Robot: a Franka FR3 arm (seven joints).
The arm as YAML. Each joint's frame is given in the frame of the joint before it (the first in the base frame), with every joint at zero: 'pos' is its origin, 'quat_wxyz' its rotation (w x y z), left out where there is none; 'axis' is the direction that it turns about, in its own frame. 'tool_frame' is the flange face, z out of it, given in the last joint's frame.
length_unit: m
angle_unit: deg
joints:
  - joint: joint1
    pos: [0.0, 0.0, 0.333]
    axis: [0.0, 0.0, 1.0]
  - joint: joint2
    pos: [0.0, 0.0, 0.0]
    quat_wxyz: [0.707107, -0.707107, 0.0, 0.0]
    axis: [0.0, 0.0, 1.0]
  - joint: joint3
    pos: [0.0, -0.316, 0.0]
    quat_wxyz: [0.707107, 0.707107, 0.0, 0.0]
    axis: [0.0, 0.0, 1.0]
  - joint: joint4
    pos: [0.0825, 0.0, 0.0]
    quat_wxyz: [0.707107, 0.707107, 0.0, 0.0]
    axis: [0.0, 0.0, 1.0]
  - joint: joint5
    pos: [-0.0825, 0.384, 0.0]
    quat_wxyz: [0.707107, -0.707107, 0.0, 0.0]
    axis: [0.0, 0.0, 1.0]
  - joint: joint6
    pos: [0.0, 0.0, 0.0]
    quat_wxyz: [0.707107, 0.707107, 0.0, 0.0]
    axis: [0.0, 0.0, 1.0]
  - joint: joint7
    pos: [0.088, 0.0, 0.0]
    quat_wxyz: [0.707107, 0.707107, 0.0, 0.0]
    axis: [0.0, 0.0, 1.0]
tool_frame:
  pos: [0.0, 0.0, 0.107]
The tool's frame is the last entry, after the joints.
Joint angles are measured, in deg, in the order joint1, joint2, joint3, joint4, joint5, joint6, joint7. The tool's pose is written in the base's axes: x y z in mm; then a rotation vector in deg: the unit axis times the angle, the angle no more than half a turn. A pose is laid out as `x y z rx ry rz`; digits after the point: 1 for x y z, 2 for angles.
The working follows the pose.
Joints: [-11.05, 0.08, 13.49, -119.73, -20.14, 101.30, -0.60]
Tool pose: 510.1 -8.5 404.8 158.22 14.22 -25.40
Where each joint sits with the arm in this pose, in the base's axes (m; each line is computed from the numbers above, not from the rounded line before):
joint1: 0.0000 0.0000 0.3330
joint2: 0.0000 0.0000 0.3330
joint3: 0.0004 -0.0001 0.6490
joint4: 0.0829 0.0034 0.6489
joint5: 0.4567 0.0194 0.5296
joint6: 0.4567 0.0194 0.5296
joint7: 0.5393 0.0289 0.5007
the tool: 0.5101 -0.0085 0.4048

